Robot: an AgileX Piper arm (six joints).
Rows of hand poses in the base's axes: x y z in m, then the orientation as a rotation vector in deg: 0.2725, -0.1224, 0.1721, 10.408, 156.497, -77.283; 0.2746, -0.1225, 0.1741, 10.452, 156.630, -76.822; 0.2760, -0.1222, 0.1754, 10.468, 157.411, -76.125; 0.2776, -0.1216, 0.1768, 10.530, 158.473, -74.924; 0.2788, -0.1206, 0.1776, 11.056, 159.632, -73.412; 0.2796, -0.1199, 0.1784, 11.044, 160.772, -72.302; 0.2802, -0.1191, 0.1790, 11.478, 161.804, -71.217; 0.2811, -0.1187, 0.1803, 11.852, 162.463, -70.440; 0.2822, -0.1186, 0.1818, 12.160, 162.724, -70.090; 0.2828, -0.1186, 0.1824, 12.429, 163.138, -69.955; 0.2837, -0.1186, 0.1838, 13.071, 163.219, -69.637; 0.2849, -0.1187, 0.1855, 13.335, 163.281, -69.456; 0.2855, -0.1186, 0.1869, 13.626, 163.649, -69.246; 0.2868, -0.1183, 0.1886, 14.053, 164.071, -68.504; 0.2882, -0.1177, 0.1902, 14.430, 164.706, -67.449; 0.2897, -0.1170, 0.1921, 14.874, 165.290, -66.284; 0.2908, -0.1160, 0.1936, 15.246, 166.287, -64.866; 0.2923, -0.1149, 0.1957, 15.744, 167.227, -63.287
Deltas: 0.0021, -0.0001, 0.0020, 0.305, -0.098, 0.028; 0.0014, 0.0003, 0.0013, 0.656, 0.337, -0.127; 0.0016, 0.0006, 0.0014, 1.031, 0.352, -0.149; 0.0012, 0.0010, 0.0008, 1.247, 0.214, -0.410; 0.0008, 0.0007, 0.0008, 0.996, 0.494, -0.157; 0.0006, 0.0008, 0.0006, 0.952, 0.333, -0.405; 0.0009, 0.0004, 0.0013, 0.655, 0.166, -0.306; 0.0011, 0.0001, 0.0015, 0.286, 0.019, -0.213; 0.0006, 0.0000, 0.0006, 0.212, 0.243, -0.273; 0.0009, 0.0000, 0.0014, 0.215, -0.180, -0.370; 0.0012, -0.0001, 0.0017, 0.126, -0.069, -0.153; 0.0006, 0.0001, 0.0014, 0.240, 0.173, -0.259; 0.0013, 0.0003, 0.0017, 0.557, -0.017, -0.275; 0.0014, 0.0006, 0.0016, 0.799, 0.054, -0.262; 0.0015, 0.0007, 0.0019, 0.845, -0.035, -0.275; 0.0011, 0.0010, 0.0015, 1.114, 0.243, -0.317; 0.0015, 0.0011, 0.0021, 1.185, 0.130, -0.364
